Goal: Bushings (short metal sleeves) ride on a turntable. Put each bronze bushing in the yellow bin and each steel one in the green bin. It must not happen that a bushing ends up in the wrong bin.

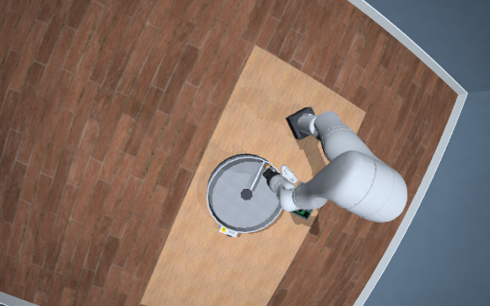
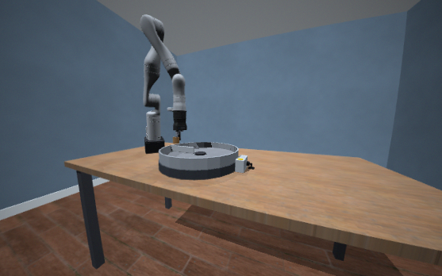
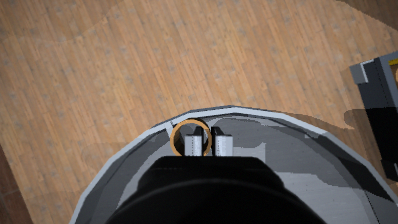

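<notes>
My hand is 30 cm to the right of the bin, 14 cm short of it and 11 cm above it. Round my hand: turntable 17 cm ahead, 8 cm below, 6 cm to the right.
</notes>
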